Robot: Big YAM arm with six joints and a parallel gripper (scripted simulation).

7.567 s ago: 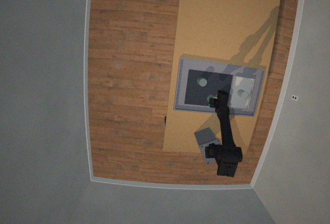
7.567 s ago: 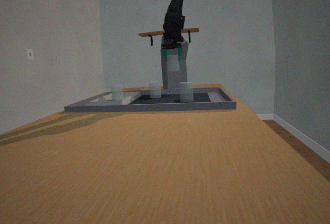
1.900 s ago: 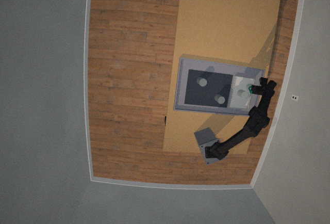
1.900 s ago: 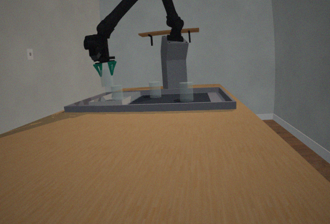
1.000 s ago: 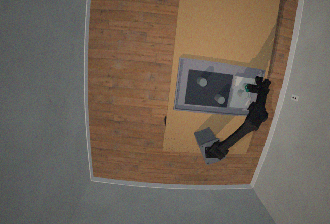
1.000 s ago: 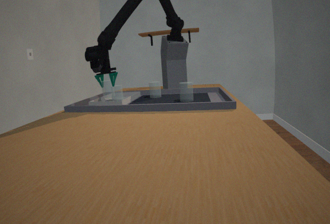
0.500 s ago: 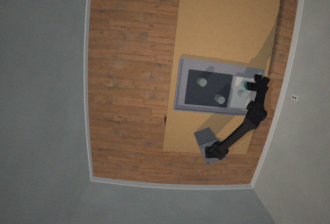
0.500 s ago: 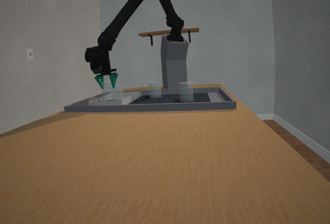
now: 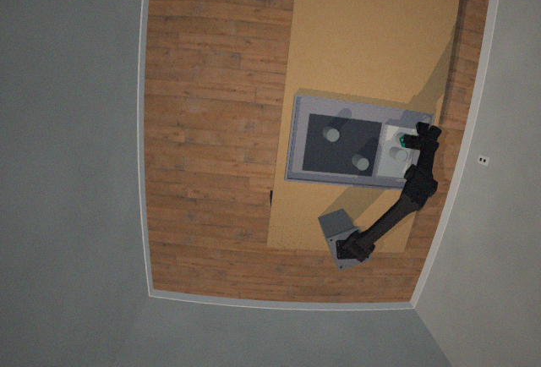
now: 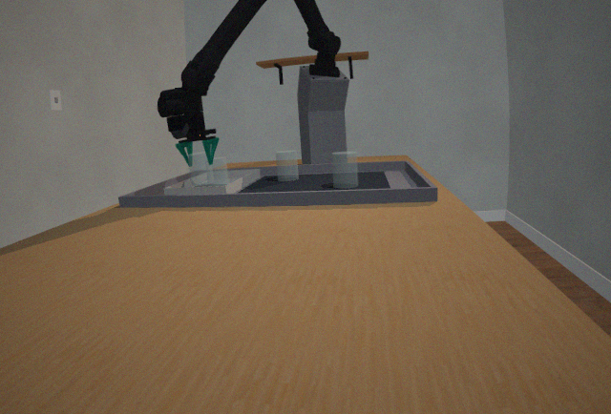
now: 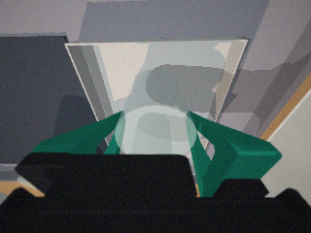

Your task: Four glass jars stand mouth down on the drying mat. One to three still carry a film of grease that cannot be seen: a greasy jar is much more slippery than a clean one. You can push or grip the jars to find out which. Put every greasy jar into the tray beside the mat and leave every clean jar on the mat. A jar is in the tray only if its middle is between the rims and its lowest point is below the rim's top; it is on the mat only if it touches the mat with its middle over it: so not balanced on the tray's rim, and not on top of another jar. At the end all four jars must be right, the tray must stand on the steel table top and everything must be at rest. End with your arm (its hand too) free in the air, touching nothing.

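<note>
The pale tray lies 9 cm behind my hand, 1 cm to the left of it and 8 cm below it. From my hand the other things lie so: dark drying mat 4 cm behind, 33 cm to the left, 9 cm below; then rimmed steel table top 4 cm behind, 22 cm to the left, 9 cm below.
</note>
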